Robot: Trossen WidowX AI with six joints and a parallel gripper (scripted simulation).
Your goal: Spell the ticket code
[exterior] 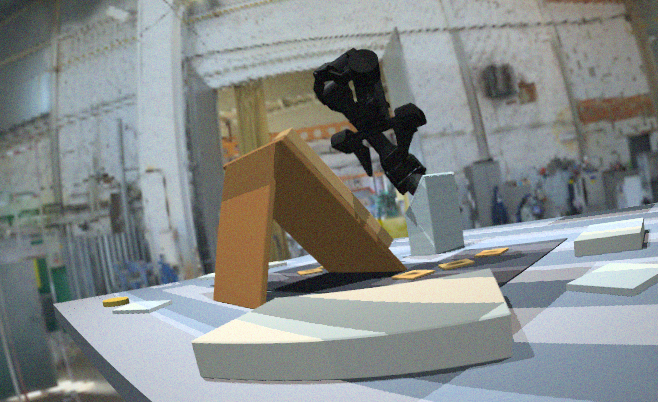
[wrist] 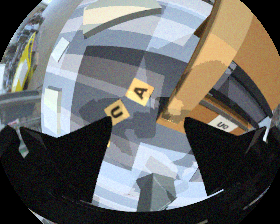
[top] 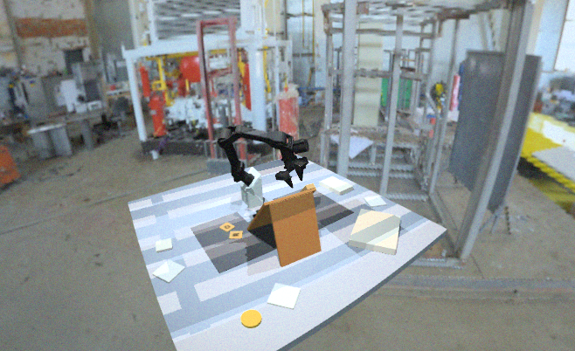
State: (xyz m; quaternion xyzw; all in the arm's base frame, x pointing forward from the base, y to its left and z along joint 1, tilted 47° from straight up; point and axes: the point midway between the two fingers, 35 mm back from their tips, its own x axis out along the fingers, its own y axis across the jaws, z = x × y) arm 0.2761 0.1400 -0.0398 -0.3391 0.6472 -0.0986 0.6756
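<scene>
My gripper tip is now 190 mm above the yellow letter tile, 90 mm to the right of it and 60 mm past it. Round my gripper tip: dark mat (190 mm below, 120 mm to the right, 80 mm behind); white ticket (180 mm to the right, 110 mm below, 20 mm ahead); cream box (320 mm ahead, 240 mm to the left, 180 mm below).
</scene>
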